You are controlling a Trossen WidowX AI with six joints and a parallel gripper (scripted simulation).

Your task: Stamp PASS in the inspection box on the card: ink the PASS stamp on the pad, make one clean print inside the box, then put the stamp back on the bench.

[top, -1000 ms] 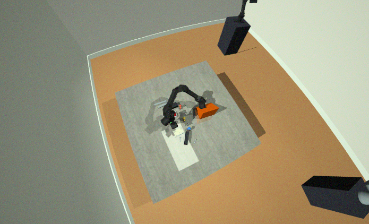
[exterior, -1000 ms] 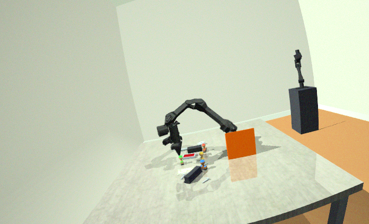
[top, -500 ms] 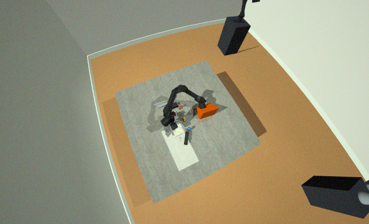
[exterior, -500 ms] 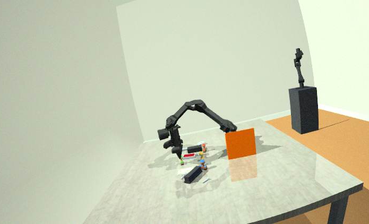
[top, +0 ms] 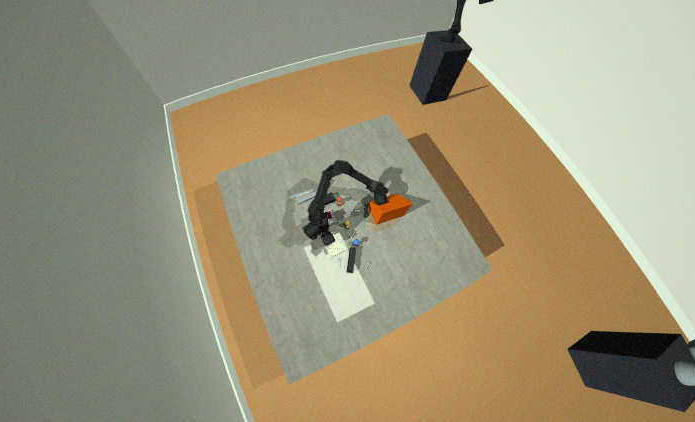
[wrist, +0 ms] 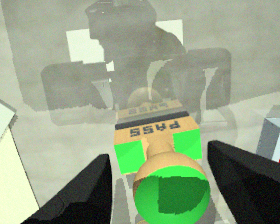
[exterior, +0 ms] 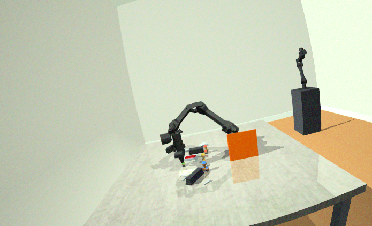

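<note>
My gripper tip is 10 mm above the green-knobbed stamp. Round my gripper tip: yellow stamp 140 mm behind, 10 mm below; then red ink pad 40 mm behind, 100 mm to the right, 20 mm below; then pale card 40 mm behind, 110 mm to the left, 30 mm below.
</note>
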